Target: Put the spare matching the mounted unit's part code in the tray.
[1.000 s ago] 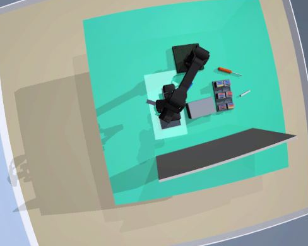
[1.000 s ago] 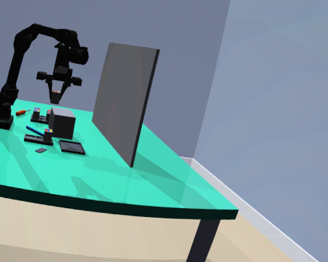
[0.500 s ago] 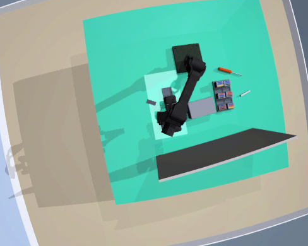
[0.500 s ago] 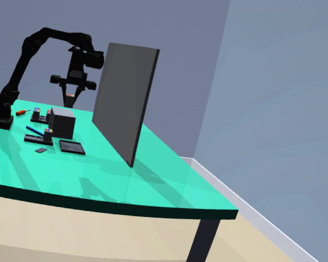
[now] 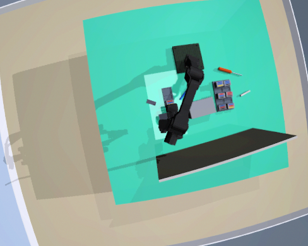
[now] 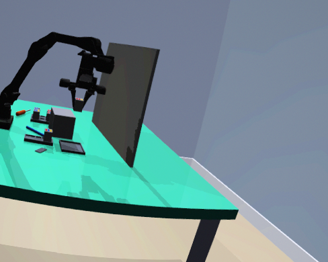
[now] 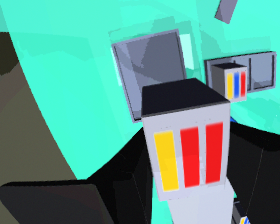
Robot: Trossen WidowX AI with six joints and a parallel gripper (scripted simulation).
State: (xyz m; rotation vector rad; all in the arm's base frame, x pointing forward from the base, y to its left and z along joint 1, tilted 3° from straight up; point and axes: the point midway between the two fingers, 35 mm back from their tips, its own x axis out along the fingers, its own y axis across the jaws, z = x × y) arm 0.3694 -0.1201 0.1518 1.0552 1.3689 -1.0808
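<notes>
Right now my gripper tip is 160 mm above the flat tray. Round my gripper tip: spare block: 20 mm above; then grey box: 80 mm behind, 200 mm to the left, 110 mm below; then blue pen: 180 mm behind, 100 mm to the left, 160 mm below.
</notes>
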